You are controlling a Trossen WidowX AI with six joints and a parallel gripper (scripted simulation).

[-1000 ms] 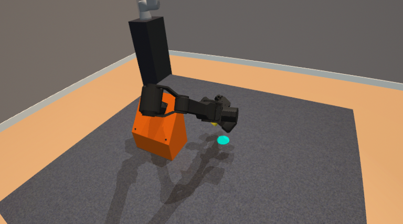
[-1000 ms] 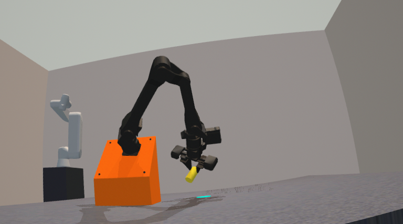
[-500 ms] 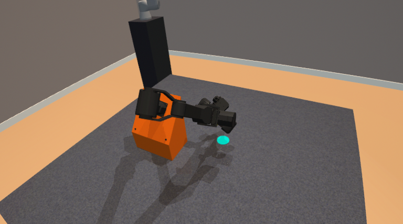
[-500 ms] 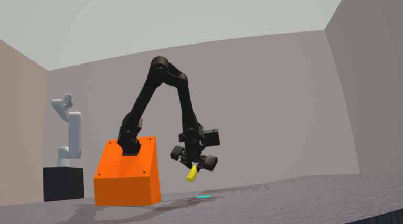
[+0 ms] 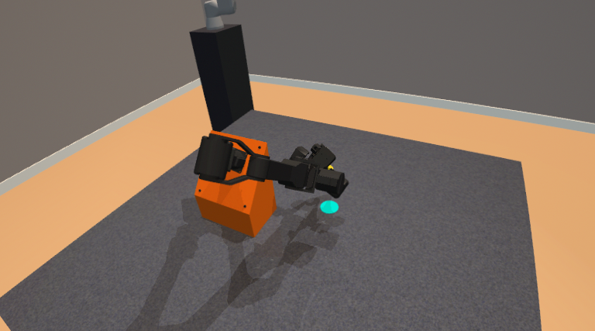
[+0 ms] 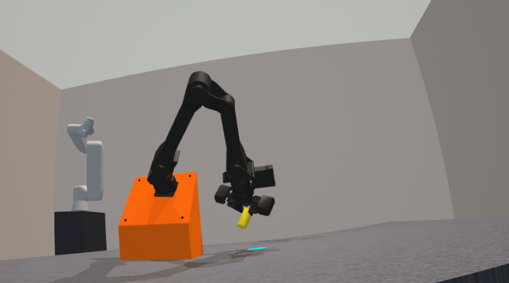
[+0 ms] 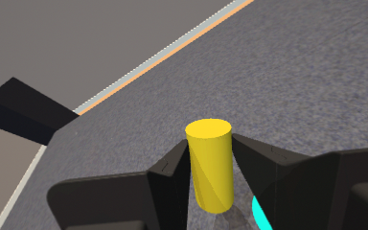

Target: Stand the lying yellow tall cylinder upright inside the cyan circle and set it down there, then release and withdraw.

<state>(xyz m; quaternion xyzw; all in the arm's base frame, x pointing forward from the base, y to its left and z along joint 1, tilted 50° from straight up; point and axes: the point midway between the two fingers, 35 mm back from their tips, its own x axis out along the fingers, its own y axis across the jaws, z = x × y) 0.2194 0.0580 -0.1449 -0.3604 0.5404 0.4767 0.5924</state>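
Now: the cyan circle 30 mm ahead of my gripper tip, 40 mm to the right of it and 120 mm below it. From my gripper tip the other things lie so: yellow tall cylinder: 10 mm behind, 10 mm to the right, 20 mm below.
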